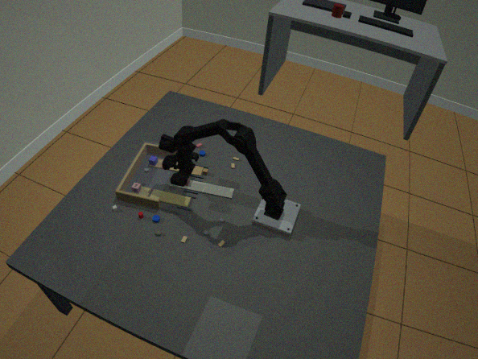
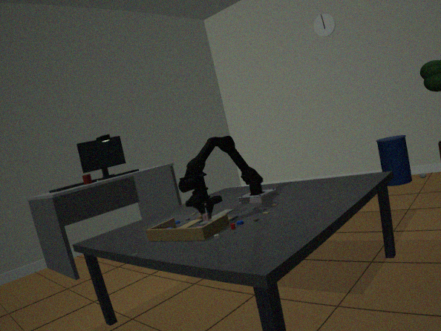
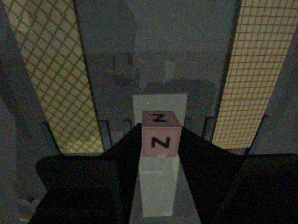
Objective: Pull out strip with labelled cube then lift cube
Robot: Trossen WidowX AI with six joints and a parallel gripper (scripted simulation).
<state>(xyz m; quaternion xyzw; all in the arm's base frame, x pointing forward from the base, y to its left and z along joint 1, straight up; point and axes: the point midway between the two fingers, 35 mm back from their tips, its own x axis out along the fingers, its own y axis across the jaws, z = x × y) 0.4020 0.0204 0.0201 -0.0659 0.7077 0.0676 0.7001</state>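
Right now the strip is 90 mm behind my gripper tip, 30 mm to the right of it and 20 mm below it. From my gripper tip the other things lie so: red piece: 70 mm ahead, 240 mm to the left, 10 mm below.
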